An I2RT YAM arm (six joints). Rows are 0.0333 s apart.
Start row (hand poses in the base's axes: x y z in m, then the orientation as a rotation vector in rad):
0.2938 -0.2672 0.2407 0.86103 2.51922 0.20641
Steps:
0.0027 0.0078 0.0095 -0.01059 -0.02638 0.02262
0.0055 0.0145 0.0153 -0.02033 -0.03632 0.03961
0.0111 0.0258 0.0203 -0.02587 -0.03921 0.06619
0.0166 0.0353 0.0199 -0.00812 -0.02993 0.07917
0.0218 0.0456 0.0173 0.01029 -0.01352 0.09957
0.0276 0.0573 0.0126 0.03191 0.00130 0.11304
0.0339 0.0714 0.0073 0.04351 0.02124 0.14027
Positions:
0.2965 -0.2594 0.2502 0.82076 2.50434 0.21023
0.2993 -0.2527 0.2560 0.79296 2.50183 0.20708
0.3049 -0.2414 0.2610 0.75698 2.51037 0.20963
0.3104 -0.2319 0.2606 0.75024 2.52667 0.23282
0.3156 -0.2216 0.2580 0.73626 2.55273 0.25675
0.3214 -0.2099 0.2533 0.73153 2.57446 0.28341
0.3277 -0.1958 0.2480 0.70659 2.60564 0.29992

